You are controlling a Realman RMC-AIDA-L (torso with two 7-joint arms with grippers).
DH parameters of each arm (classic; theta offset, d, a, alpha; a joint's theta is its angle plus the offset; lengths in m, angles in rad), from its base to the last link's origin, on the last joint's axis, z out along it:
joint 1: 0 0.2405 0 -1.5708
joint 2: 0 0 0 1.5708
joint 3: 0 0.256 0 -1.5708
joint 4: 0 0 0 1.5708
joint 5: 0 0.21 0 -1.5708
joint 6: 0 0 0 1.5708
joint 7: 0 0.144 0 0
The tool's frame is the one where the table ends.
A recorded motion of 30 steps. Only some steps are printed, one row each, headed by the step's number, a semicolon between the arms.
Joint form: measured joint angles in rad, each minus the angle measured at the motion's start. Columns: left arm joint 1, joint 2, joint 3, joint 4, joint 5, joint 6, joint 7; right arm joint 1, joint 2, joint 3, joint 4, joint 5, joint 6, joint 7.
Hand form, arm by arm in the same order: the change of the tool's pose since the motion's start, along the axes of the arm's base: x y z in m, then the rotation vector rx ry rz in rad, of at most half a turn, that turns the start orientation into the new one. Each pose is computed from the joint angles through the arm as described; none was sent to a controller.
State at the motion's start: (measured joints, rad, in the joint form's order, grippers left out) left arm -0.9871 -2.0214 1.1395 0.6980 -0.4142 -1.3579 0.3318; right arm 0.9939 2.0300 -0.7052 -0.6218 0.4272 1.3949 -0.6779
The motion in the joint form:
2: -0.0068 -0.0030 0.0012 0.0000 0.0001 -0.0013 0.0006; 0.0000 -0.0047 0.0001 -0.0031 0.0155 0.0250 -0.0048
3: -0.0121 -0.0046 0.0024 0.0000 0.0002 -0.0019 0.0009; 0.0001 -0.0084 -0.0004 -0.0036 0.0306 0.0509 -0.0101
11: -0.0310 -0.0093 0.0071 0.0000 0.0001 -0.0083 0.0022; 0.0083 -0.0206 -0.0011 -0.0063 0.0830 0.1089 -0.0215
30: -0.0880 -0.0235 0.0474 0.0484 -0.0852 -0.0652 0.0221; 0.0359 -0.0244 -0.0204 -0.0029 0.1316 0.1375 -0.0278
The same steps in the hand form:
2: 0.0033 0.0004 -0.0015 -0.0045 -0.0004 -0.0072; -0.0024 -0.0017 0.0016 -0.0158 0.0162 0.0024
3: 0.0057 0.0009 -0.0023 -0.0071 -0.0002 -0.0129; -0.0047 -0.0040 0.0024 -0.0358 0.0327 0.0043
11: 0.0142 0.0022 -0.0048 -0.0194 0.0017 -0.0317; -0.0155 -0.0064 0.0060 -0.0727 0.0857 0.0205
30: 0.0586 0.0013 -0.0146 -0.0916 -0.0540 -0.1275; -0.0335 -0.0050 0.0047 -0.1039 0.1203 0.0604

